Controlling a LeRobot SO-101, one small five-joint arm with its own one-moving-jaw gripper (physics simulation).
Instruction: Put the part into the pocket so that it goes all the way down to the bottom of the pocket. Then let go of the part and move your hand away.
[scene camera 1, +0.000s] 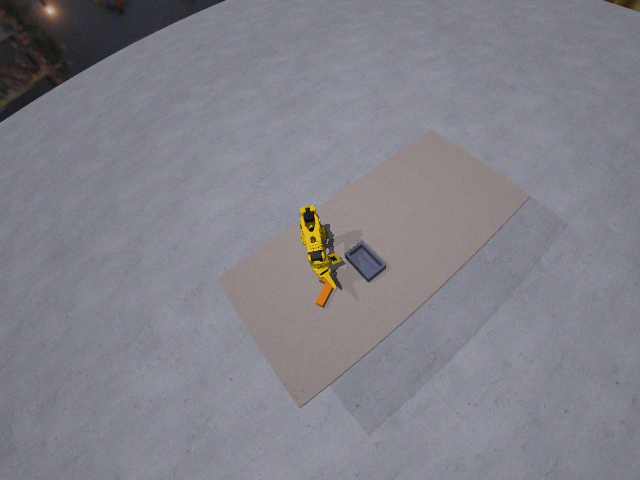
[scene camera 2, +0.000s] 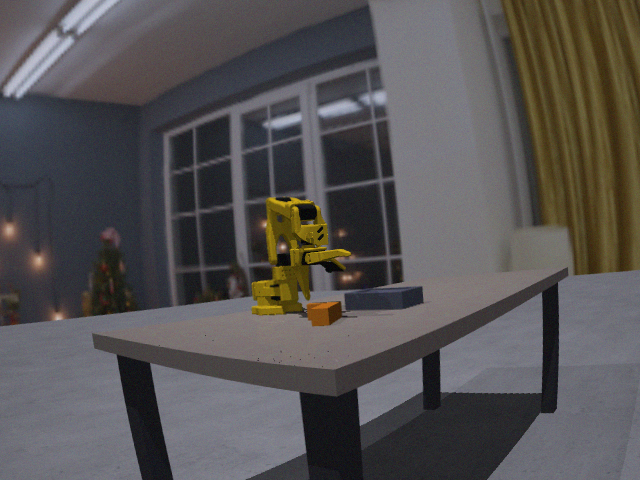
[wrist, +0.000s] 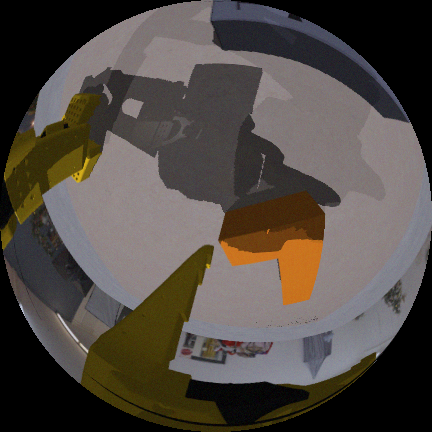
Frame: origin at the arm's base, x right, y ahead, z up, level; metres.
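Where they show: hand at its tool point: (scene camera 1: 320, 272) (scene camera 2: 308, 297) (wrist: 212, 254); arm's base at its link origin: (scene camera 2: 284, 312) (wrist: 88, 129).
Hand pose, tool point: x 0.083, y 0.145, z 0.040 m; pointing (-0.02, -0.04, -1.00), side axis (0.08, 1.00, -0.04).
Note:
Each offset is from my tool point to the top centre of the thing. Level surfaces: height alone.
The part, an orange L-shaped block @(dx +0.036, dy +0.052, dz -0.010 m) (scene camera 1: 324, 296) (scene camera 2: 326, 313) (wrist: 300, 265), lies flat on the table, outside the pocket. The blue-grey block with the pocket @(dx -0.163, dy +0.065, dz -0.004 m) (scene camera 1: 376, 270) (scene camera 2: 385, 299) (wrist: 300, 47) stands beside it; in the wrist view its side wall shows at the top, and the recess is mostly out of view. My gripper (scene camera 1: 337, 273) (scene camera 2: 327, 279) is fully open and empty. In the wrist view the fixed jaw shows beside the part, and the moving jaw is out of the picture. The fixed jaw's tip is low, near the part's corner, and partly covers the part in scene camera 1.
The beige table top @(dz -0.040 m) (scene camera 1: 429, 206) (scene camera 2: 217, 338) bears the arm's yellow base (scene camera 2: 268, 304), the part and the pocket block. The pocket block is on the moving-jaw side of the gripper. The arm's shadow falls across the table and part of the orange block.

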